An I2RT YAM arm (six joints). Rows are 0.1 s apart.
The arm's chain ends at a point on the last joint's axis. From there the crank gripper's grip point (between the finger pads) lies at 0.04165 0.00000 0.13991 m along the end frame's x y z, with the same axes.
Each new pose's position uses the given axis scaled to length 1; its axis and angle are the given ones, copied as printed.
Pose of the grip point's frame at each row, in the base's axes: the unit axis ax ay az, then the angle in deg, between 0 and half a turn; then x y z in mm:
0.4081 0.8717 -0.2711 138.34 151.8 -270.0 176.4
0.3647 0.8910 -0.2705 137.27 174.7 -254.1 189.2
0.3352 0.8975 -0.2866 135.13 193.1 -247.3 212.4
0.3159 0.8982 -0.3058 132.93 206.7 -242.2 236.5
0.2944 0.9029 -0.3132 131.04 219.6 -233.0 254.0
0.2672 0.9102 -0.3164 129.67 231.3 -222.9 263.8
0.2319 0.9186 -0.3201 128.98 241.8 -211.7 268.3
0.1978 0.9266 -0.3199 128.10 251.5 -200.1 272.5
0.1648 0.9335 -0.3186 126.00 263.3 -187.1 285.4
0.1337 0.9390 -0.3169 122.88 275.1 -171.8 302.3
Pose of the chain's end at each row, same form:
0.4081 0.8717 -0.2711 138.34 116.8 -192.7 295.1
0.3647 0.8910 -0.2705 137.27 135.0 -176.8 306.5
0.3352 0.8975 -0.2866 135.13 149.0 -165.7 325.1
0.3159 0.8982 -0.3058 132.93 158.8 -155.8 344.0
0.2944 0.9029 -0.3132 131.04 167.1 -144.9 357.9
0.2672 0.9102 -0.3164 129.67 174.4 -134.6 365.1
0.2319 0.9186 -0.3201 128.98 181.4 -123.6 367.7
0.1978 0.9266 -0.3199 128.10 186.9 -113.1 370.3
0.1648 0.9335 -0.3186 126.00 192.0 -101.8 380.0
0.1337 0.9390 -0.3169 122.88 195.4 -88.8 392.1

